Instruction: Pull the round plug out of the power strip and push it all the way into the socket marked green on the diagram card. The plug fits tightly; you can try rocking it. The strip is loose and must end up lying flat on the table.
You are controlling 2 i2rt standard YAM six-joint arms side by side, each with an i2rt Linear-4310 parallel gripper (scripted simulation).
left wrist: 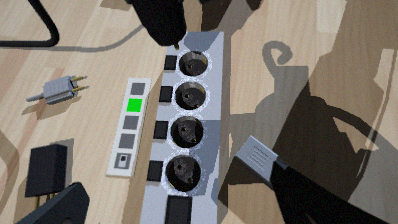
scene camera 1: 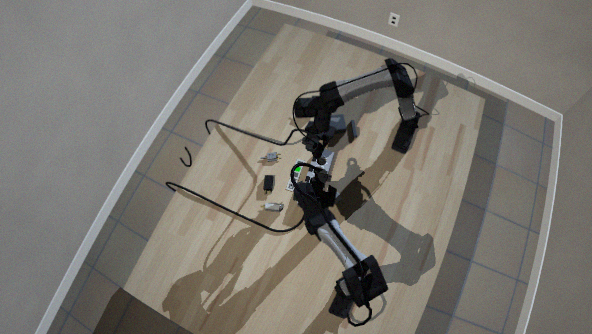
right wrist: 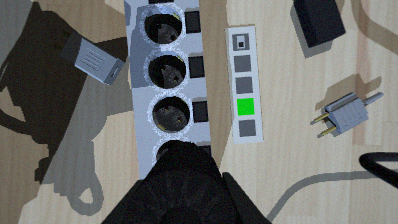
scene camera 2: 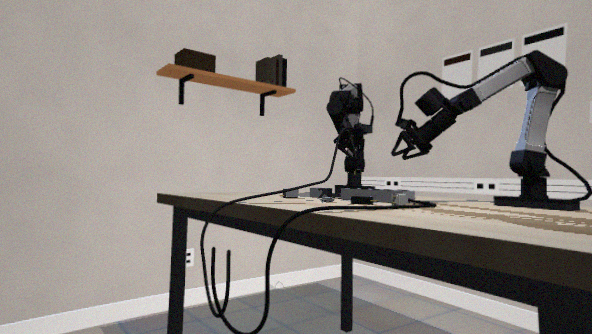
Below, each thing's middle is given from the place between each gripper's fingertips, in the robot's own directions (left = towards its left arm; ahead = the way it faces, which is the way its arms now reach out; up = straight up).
The diagram card (right wrist: 241, 51) lies 60 mm ahead of my right hand, 70 mm to the left of it and 150 mm below it. Also, from my right hand: grey plug (left wrist: 60, 89) 180 mm ahead, 40 mm to the left, 140 mm below; then black adapter (left wrist: 46, 175) 140 mm ahead, 170 mm to the left, 140 mm below.
My left hand (scene camera 2: 397, 156) is 110 mm short of the diagram card, 70 mm to the left of it and 160 mm above it. The rest, counted from my left hand: grey plug 230 mm ahead, 100 mm to the right, 150 mm below; then black adapter 190 mm ahead, 30 mm to the left, 140 mm below.
